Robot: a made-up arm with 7 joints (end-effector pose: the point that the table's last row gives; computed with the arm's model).
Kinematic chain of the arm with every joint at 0, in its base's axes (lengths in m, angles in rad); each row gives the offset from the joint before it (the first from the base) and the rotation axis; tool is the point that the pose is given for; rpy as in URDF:
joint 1: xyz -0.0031 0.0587 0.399 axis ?
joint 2: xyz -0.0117 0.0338 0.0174 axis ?
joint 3: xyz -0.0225 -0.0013 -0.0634 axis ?
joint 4: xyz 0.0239 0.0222 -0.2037 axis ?
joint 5: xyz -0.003 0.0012 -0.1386 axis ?
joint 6: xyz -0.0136 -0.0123 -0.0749 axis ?
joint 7: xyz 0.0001 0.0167 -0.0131 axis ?
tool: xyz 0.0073 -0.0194 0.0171 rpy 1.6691 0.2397 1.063
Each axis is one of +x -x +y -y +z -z.
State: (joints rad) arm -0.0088 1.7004 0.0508 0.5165 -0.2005 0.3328 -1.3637
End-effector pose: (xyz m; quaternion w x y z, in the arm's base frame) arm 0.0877 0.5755 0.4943 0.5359 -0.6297 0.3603 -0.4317
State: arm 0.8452 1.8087 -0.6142 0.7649 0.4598 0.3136 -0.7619
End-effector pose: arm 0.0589 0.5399 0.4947 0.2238 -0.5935 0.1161 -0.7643
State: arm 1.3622 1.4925 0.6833 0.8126 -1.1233 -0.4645 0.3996
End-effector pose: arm -0.0944 0.5165 0.4904 0.0636 -0.6513 0.2731 -0.7051
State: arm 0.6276 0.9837 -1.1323 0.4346 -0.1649 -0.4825 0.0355
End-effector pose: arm 0.1915 0.4283 0.1595 0.5213 0.7886 -0.3045 0.1167
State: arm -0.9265 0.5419 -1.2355 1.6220 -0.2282 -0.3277 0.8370
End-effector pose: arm -0.2167 0.0581 0.1542 0.8933 -0.0403 0.0436 -0.4454
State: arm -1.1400 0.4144 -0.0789 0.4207 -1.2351 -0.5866 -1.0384
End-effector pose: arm -0.3606 0.2902 0.1640 0.6511 0.7437 -0.1490 -0.0290
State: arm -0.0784 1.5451 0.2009 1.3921 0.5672 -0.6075 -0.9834
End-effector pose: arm 0.2084 0.3900 0.4484 0.2200 0.1600 -0.5315 0.8022
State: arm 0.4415 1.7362 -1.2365 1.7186 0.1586 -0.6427 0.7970
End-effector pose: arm 0.1134 0.3789 0.2970 0.7309 0.5173 -0.3047 -0.3246
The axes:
joint 1: -y
joint 2: +x
joint 3: +z
joint 4: -y
joint 5: +z
joint 6: +y
joint 7: -x

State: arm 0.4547 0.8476 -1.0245 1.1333 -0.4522 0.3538 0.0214
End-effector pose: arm 0.2309 0.2543 0.1151 0.4340 0.8196 -0.3601 0.1012
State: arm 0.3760 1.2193 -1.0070 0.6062 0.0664 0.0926 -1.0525
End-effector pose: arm 0.1381 0.4867 0.1731 0.0009 -0.8245 0.3641 -0.4331
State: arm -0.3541 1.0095 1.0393 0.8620 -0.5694 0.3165 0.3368
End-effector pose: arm 0.0095 0.5235 0.3231 0.2278 0.7937 0.1369 0.5472
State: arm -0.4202 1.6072 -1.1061 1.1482 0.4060 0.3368 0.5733
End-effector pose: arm 0.0068 0.4540 0.2318 0.4262 0.8060 0.3400 -0.2306
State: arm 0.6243 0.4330 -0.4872 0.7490 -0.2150 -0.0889 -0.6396
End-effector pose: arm 0.3320 0.2078 0.1306 0.4287 0.5283 -0.3384 0.6501
